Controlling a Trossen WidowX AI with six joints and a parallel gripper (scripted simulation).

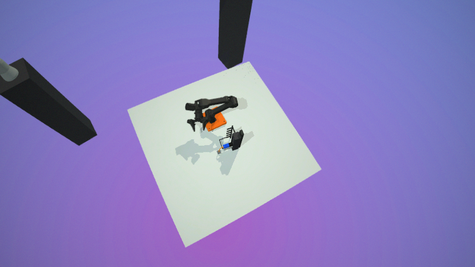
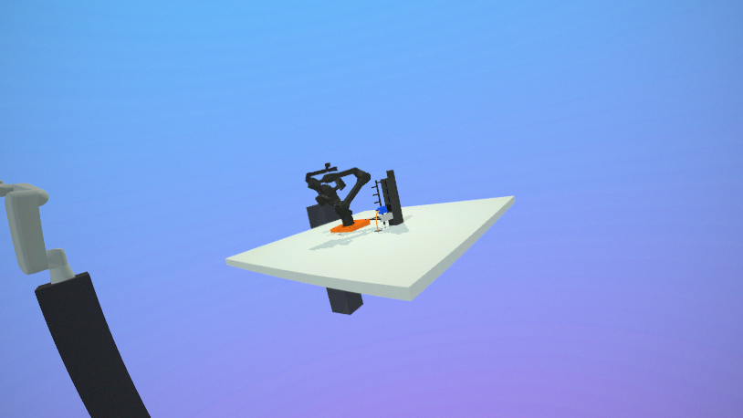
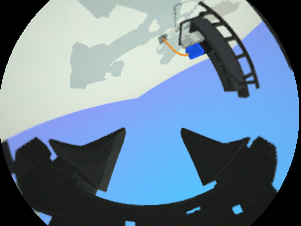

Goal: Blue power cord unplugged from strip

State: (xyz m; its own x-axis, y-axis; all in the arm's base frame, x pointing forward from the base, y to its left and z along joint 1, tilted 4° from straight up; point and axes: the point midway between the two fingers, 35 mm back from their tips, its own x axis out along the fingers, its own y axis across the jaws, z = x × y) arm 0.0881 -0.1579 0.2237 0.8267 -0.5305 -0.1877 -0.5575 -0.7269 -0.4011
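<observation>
Right now my gripper tip is 180 mm short of the blue plug, 150 mm to the right of it and 120 mm above it.
</observation>
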